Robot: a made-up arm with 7 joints. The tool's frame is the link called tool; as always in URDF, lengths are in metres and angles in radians.
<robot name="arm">
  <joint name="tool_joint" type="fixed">
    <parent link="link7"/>
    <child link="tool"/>
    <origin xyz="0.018 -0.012 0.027" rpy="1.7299 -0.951 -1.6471"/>
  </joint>
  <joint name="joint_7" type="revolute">
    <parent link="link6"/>
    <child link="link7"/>
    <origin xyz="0.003 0.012 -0.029" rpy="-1.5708 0 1.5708"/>
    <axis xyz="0 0 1"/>
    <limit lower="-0.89" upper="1.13" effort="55" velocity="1.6"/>
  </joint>
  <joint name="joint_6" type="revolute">
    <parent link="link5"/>
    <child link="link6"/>
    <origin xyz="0.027 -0.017 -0.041" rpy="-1.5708 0 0"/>
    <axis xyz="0 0 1"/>
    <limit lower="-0.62" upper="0.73" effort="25" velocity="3.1"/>
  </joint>
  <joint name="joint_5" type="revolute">
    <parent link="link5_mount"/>
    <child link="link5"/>
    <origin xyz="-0.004 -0.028 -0.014" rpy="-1.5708 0 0"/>
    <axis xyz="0 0 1"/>
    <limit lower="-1.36" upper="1.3" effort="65" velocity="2.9"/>
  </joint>
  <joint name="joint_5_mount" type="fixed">
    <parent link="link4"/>
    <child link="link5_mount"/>
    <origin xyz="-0.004 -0.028 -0.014" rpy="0 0 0"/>
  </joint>
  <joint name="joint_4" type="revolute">
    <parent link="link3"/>
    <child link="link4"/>
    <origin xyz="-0.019 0.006 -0.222" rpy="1.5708 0 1.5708"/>
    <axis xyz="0 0 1"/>
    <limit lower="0.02" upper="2.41" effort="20" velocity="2.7"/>
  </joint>
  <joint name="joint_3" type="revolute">
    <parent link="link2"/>
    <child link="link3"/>
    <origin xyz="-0.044 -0.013 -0.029" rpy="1.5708 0 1.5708"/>
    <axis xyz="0 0 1"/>
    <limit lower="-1.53" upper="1.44" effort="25" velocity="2.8"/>
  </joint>
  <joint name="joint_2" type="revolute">
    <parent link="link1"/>
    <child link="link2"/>
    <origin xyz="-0.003 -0.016 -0.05" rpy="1.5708 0 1.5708"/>
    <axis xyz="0 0 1"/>
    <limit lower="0.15" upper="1.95" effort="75" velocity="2"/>
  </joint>
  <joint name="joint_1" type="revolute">
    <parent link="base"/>
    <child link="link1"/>
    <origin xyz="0.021 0.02 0.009" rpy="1.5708 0 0"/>
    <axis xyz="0 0 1"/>
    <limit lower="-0.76" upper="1.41" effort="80" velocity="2.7"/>
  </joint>
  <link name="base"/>
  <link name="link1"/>
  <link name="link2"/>
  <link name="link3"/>
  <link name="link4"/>
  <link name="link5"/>
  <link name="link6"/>
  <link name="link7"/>
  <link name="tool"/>
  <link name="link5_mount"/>
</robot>
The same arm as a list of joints. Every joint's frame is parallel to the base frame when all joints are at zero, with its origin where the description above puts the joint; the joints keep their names.
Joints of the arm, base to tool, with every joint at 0 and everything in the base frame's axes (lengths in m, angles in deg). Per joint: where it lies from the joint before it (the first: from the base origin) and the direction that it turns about. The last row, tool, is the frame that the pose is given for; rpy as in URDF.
joint_1: xyz 0.021 0.02 0.009 axis -y
joint_2: xyz -0.003 0.05 -0.016 axis +x
joint_3: xyz -0.029 0.013 -0.044 axis +z
joint_4: xyz 0.006 0.019 -0.222 axis -y
joint_5: xyz -0.008 0.028 -0.056 axis +z
joint_6: xyz 0.027 -0.017 -0.041 axis +y
joint_7: xyz 0.003 -0.029 -0.012 axis -x
tool: xyz -0.027 0.012 -0.018 rpy 5.55 -2.54 144.57
Joint limits (deg, base to tool): -43.54..80.79 8.59..111.73 -87.66..82.51 1.15..138.08 -77.92..74.48 -35.52..41.83 -50.99..64.74

